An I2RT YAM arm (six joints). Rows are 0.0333 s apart.
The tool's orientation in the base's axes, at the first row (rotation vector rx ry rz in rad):
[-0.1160 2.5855 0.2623]
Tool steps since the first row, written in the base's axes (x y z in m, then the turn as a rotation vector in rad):
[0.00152 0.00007 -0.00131 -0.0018 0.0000 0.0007]
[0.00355 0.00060 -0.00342 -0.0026 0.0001 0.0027]
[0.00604 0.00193 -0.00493 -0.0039 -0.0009 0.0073]
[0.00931 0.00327 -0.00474 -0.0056 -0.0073 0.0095]
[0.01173 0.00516 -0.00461 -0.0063 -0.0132 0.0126]
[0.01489 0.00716 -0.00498 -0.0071 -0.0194 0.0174]
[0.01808 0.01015 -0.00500 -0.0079 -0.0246 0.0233]
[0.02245 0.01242 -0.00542 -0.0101 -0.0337 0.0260]
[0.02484 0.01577 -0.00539 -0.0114 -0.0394 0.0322]
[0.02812 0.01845 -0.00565 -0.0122 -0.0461 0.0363]
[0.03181 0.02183 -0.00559 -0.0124 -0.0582 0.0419]
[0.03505 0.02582 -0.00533 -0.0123 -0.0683 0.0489]
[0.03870 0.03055 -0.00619 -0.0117 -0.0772 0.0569]
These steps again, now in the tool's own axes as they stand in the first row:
[-0.00062 -0.00035 0.00188 0.0012 0.0004 -0.0015]
[-0.00127 -0.00045 0.00478 0.0008 0.0009 -0.0036]
[-0.00265 0.00027 0.00758 -0.0004 0.0008 -0.0083]
[-0.00559 0.00117 0.00934 0.0001 -0.0048 -0.0123]
[-0.00778 0.00272 0.01084 -0.0008 -0.0100 -0.0165]
[-0.01035 0.00419 0.01316 -0.0024 -0.0152 -0.0222]
[-0.01315 0.00668 0.01541 -0.0046 -0.0192 -0.0287]
[-0.01673 0.00824 0.01843 -0.0039 -0.0273 -0.0339]
[-0.01889 0.01120 0.02031 -0.0058 -0.0317 -0.0410]
[-0.02164 0.01334 0.02274 -0.0070 -0.0375 -0.0462]
[-0.02492 0.01616 0.02525 -0.0094 -0.0484 -0.0535]
[-0.02795 0.01966 0.02749 -0.0128 -0.0571 -0.0615]
[-0.03076 0.02366 0.03104 -0.0172 -0.0646 -0.0697]

